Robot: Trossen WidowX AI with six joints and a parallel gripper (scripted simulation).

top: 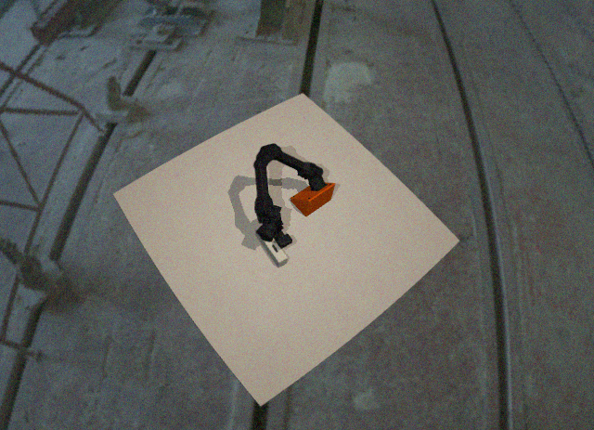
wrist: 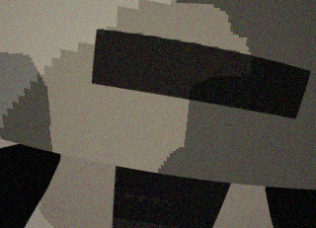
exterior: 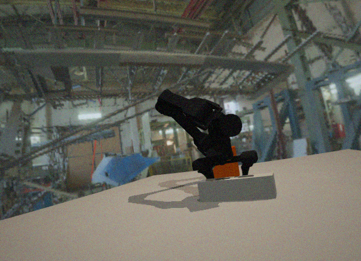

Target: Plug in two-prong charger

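My gripper tip is now 2 cm short of the dark charger and 1 cm below it.
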